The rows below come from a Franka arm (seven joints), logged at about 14 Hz.
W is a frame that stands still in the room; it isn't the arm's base.
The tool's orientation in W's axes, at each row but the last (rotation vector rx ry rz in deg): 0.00, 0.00, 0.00; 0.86, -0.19, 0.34; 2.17, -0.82, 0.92; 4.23, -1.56, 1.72; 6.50, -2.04, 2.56; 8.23, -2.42, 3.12; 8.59, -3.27, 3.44; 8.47, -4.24, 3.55; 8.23, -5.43, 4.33; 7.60, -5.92, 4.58
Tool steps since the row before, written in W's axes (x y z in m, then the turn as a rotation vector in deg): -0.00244, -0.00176, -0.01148, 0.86, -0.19, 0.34; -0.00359, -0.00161, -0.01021, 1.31, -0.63, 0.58; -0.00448, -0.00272, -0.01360, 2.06, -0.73, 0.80; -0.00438, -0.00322, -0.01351, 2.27, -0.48, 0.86; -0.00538, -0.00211, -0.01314, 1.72, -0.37, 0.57; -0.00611, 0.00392, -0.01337, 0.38, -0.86, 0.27; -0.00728, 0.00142, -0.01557, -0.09, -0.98, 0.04; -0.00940, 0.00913, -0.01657, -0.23, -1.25, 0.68; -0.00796, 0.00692, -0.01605, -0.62, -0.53, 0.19; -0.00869, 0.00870, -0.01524, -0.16, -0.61, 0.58
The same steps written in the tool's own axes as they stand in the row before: -0.00244, -0.00176, -0.01148, 0.86, -0.19, 0.34; -0.00363, -0.00174, -0.01017, 1.31, -0.63, 0.59; -0.00472, -0.00316, -0.01342, 2.06, -0.73, 0.80; -0.00485, -0.00406, -0.01312, 2.28, -0.49, 0.83; -0.00596, -0.00332, -0.01263, 1.72, -0.38, 0.55; -0.00651, 0.00233, -0.01355, 0.35, -0.83, 0.38; -0.00813, -0.00043, -0.01520, -0.14, -0.96, 0.19; -0.01014, 0.00724, -0.01706, -0.25, -1.12, 0.87; -0.00903, 0.00525, -0.01612, -0.63, -0.45, 0.32; -0.00963, 0.00740, -0.01536, -0.14, -0.51, 0.67
